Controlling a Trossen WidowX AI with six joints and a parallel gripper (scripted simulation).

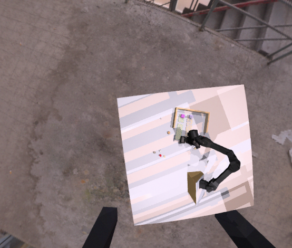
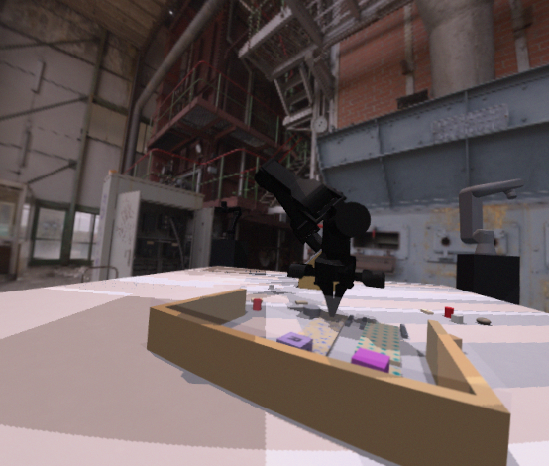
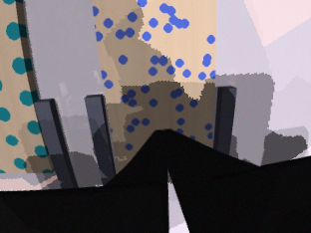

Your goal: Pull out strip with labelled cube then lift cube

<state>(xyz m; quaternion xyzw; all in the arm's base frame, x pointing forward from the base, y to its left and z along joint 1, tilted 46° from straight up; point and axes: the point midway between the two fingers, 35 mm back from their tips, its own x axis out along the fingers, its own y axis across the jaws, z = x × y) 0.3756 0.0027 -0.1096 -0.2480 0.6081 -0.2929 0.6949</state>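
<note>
My gripper tip is 10 cm short of the strip and 1 cm to the left of it.
</note>
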